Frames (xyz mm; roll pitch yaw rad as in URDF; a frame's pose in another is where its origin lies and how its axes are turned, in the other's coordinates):
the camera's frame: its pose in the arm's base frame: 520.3 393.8 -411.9 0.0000 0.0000 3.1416
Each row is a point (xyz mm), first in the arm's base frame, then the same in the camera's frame.
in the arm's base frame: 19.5 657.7 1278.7
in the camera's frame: 500.8 -263.9 1690.6
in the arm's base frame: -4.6 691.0 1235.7
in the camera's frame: 524.9 -297.2 1647.6
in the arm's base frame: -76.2 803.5 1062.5
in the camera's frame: 596.5 -409.7 1474.4
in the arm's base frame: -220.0 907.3 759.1
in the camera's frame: 740.3 -513.5 1171.0
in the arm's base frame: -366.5 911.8 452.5
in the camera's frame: 886.8 -518.0 864.4
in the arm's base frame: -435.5 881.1 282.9
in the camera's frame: 955.8 -487.3 694.8
